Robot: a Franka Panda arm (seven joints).
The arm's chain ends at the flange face. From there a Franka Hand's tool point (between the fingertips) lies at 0.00 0.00 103.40 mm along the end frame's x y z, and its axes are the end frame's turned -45 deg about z.
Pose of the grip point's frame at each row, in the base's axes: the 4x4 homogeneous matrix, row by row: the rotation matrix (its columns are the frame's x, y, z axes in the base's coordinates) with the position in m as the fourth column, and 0 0 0 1 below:
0.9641, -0.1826, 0.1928, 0.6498; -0.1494, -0.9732, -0.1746, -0.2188; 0.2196, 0.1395, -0.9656, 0.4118; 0, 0, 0, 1
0.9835, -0.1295, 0.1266, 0.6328; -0.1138, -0.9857, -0.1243, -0.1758; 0.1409, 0.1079, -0.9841, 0.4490; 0, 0, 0, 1
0.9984, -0.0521, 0.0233, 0.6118; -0.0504, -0.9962, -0.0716, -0.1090; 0.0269, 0.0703, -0.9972, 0.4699; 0, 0, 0, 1
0.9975, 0.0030, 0.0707, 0.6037; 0.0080, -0.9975, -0.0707, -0.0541; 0.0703, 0.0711, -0.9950, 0.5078; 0, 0, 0, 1
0.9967, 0.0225, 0.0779, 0.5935; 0.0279, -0.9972, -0.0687, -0.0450; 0.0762, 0.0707, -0.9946, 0.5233; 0, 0, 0, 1
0.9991, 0.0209, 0.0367, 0.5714; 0.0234, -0.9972, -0.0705, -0.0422; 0.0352, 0.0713, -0.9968, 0.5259; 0, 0, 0, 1
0.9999, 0.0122, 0.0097, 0.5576; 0.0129, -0.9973, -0.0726, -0.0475; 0.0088, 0.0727, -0.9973, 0.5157; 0, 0, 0, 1
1.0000, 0.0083, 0.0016, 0.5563; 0.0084, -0.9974, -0.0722, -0.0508; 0.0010, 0.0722, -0.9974, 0.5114; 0, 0, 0, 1
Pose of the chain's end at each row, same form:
0.5526, -0.8108, 0.1928, 0.6299; -0.7938, -0.5825, -0.1746, -0.2007; 0.2539, -0.0566, -0.9656, 0.5116; 0, 0, 0, 1
0.6039, -0.7870, 0.1266, 0.6197; -0.7775, -0.6165, -0.1243, -0.1629; 0.1759, -0.0233, -0.9841, 0.5508; 0, 0, 0, 1
0.6691, -0.7428, 0.0233, 0.6094; -0.7401, -0.6688, -0.0716, -0.1016; 0.0687, 0.0307, -0.9972, 0.5730; 0, 0, 0, 1
0.7075, -0.7032, 0.0707, 0.5964; -0.6997, -0.7110, -0.0707, -0.0468; 0.1000, 0.0006, -0.9950, 0.6107; 0, 0, 0, 1
0.7207, -0.6889, 0.0779, 0.5854; -0.6854, -0.7249, -0.0687, -0.0379; 0.1039, -0.0039, -0.9946, 0.6261; 0, 0, 0, 1
0.7212, -0.6917, 0.0367, 0.5676; -0.6886, -0.7217, -0.0705, -0.0349; 0.0753, 0.0255, -0.9968, 0.6290; 0, 0, 0, 1
0.7157, -0.6984, 0.0097, 0.5566; -0.6961, -0.7143, -0.0726, -0.0400; 0.0576, 0.0452, -0.9973, 0.6188; 0, 0, 0, 1
0.7130, -0.7012, 0.0016, 0.5561; -0.6993, -0.7112, -0.0722, -0.0433; 0.0518, 0.0503, -0.9974, 0.6145; 0, 0, 0, 1

